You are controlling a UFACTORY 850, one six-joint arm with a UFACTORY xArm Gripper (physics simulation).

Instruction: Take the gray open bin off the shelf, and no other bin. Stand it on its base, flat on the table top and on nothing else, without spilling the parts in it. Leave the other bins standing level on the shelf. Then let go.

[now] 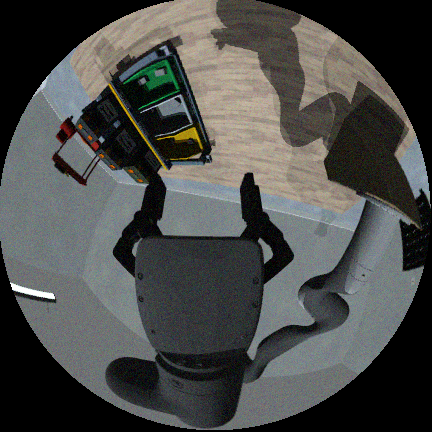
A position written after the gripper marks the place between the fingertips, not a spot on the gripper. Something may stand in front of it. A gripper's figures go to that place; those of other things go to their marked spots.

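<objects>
Gripper [201, 178], 0.14 m from the lens. Green bin [158, 87], 0.46 m from the lens.
</objects>
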